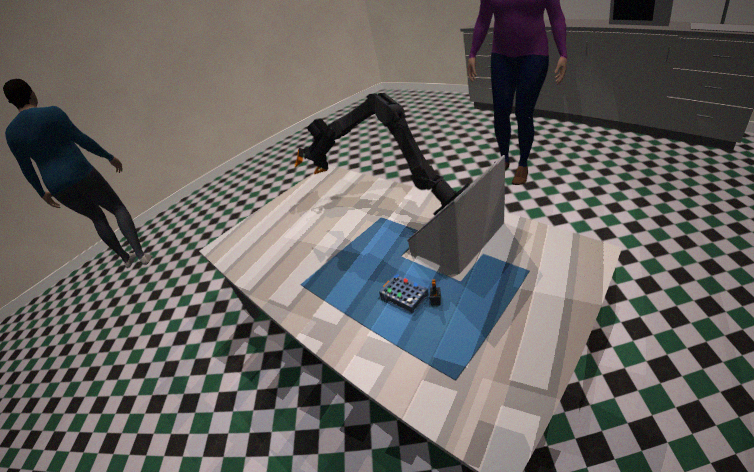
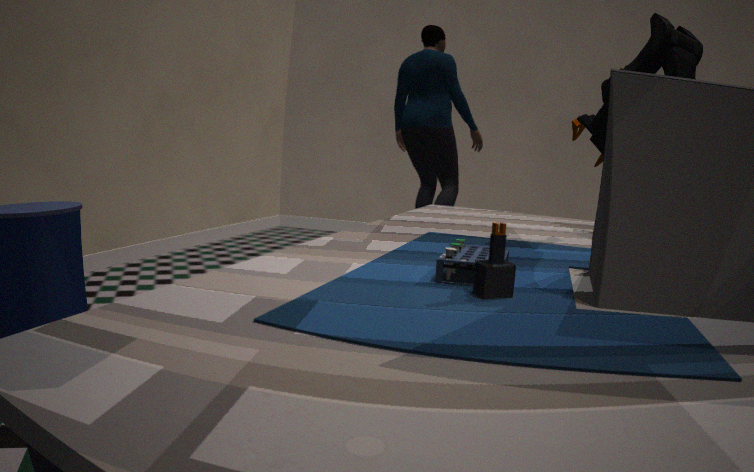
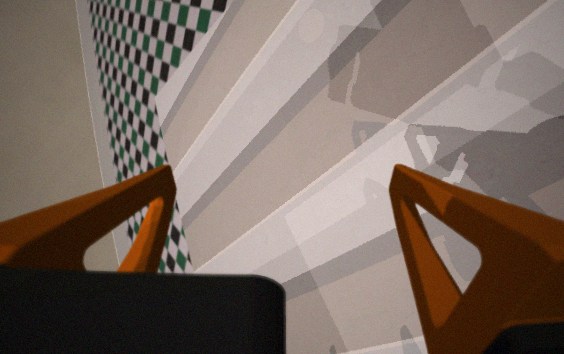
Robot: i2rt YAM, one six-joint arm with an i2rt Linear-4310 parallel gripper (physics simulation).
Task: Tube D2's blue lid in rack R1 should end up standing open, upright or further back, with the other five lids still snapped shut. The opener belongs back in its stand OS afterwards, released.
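Pixels of known places: gripper, between the fingertips: (image 1: 304,170) (image 2: 584,153) (image 3: 282,176); arm's base, origin of its link: (image 1: 451,201) (image 2: 700,195).
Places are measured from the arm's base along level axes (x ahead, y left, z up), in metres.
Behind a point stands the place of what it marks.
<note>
Rack R1 (image 1: 393,302) @[y 0.062, x 0.378, z -0.141 m] (image 2: 442,272) @[y 0.137, x 0.363, z -0.129 m] stands on the blue mat with small coloured lids: a red lid (image 1: 405,281) @[y 0.058, x 0.313, z -0.102 m], two green, one white (image 1: 410,300) @[y 0.126, x 0.360, z -0.101 m], and two blue, one at the back (image 1: 396,277) @[y 0.022, x 0.318, z -0.103 m] and one toward the right (image 1: 416,286) @[y 0.102, x 0.309, z -0.101 m]. I cannot tell which blue lid is D2's, nor whether the lids are open or shut. The dark opener with orange tips (image 1: 434,283) @[y 0.166, x 0.293, z -0.060 m] (image 2: 498,247) @[y 0.164, x 0.288, z -0.085 m] stands upright in its black stand OS (image 1: 435,298) @[y 0.174, x 0.304, z -0.111 m] (image 2: 494,281) @[y 0.176, x 0.286, z -0.122 m], beside the rack. My gripper (image 1: 308,167) @[y -0.626, x 0.210, z 0.070 m] (image 2: 585,151) @[y -0.626, x 0.210, z 0.070 m] (image 3: 282,176) @[y -0.626, x 0.210, z 0.070 m] is open and empty, high above the table's far left part, away from rack and opener.
A tall grey panel (image 1: 461,222) @[y 0.145, x 0.130, z 0.049 m] (image 2: 667,194) @[y 0.141, x 0.080, z -0.003 m] stands between the arm's base and the blue mat (image 1: 345,272) @[y -0.178, x 0.389, z -0.143 m] (image 2: 389,311) @[y 0.277, x 0.369, z -0.143 m]. A person in teal (image 1: 50,144) (image 2: 431,94) and one in purple (image 1: 520,27) stand beyond the table. A dark blue rounded object (image 2: 38,267) shows at the left.
</note>
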